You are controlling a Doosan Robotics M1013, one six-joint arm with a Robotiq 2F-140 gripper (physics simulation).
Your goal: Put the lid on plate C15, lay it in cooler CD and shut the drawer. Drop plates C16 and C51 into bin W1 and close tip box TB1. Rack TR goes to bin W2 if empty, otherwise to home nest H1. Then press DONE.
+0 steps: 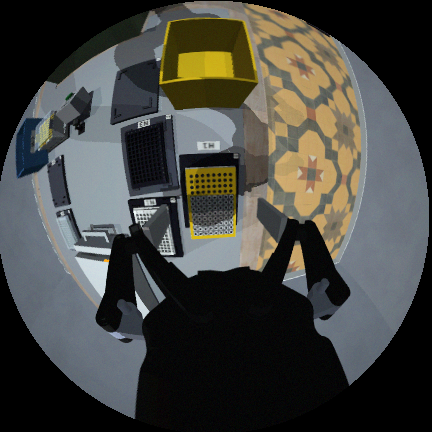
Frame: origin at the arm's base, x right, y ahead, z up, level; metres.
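Seen in the pictures: gripper, fingertip midpoint: (212, 210).
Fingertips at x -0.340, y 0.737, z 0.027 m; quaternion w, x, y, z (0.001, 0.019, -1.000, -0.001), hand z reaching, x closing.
Pixels of each thing's middle, then the offset from my fingertips to it. "*": a spot on its surface instead.
- yellow rack at the middle of its body: (211, 200) dx -0.001, dy +0.007, dz -0.067 m
- dark nest at a spot on its surface: (184, 162) * dx +0.050, dy -0.065, dz -0.104 m
- white plate at a spot on its surface: (169, 244) * dx +0.100, dy +0.118, dz -0.090 m
- box at the middle of its body: (144, 155) dx +0.132, dy -0.088, dz -0.097 m
- large yellow bin at the middle of its body: (206, 60) dx +0.005, dy -0.275, dz -0.056 m
- dark flat nest at the middle of its body: (133, 87) dx +0.168, dy -0.266, dz -0.107 m
- grey device at the middle of its body: (73, 104) dx +0.351, dy -0.284, dz -0.074 m
- grey-white unit with handles, surface spot: (95, 244) * dx +0.313, dy +0.104, dz -0.057 m
- pale plate at the middle of its body: (66, 233) dx +0.515, dy +0.094, dz -0.092 m
A yellow rack (212, 185) sits on the dark nest (184, 162) marked H1. Its far rows show dark empty holes; its near rows are filled with grey, ring-topped pieces. My gripper (212, 210) is open and empty, its fingers apart on either side above the rack's near part. A white plate (169, 244) lies in the nest marked N1, partly behind the left finger. A black gridded plate or box (145, 154) sits in the nest marked N3. A large yellow bin (210, 93) stands beyond H1, and nothing shows inside it. I cannot read the plate, bin or cooler names.
A dark flat nest (135, 92) lies left of the yellow bin. A blue bin (27, 150) and a grey device (75, 106) stand at far left. A grey-white unit with handles (95, 244) is at lower left, beside a pale plate (68, 230). Patterned floor (311, 175) lies right of the table edge.
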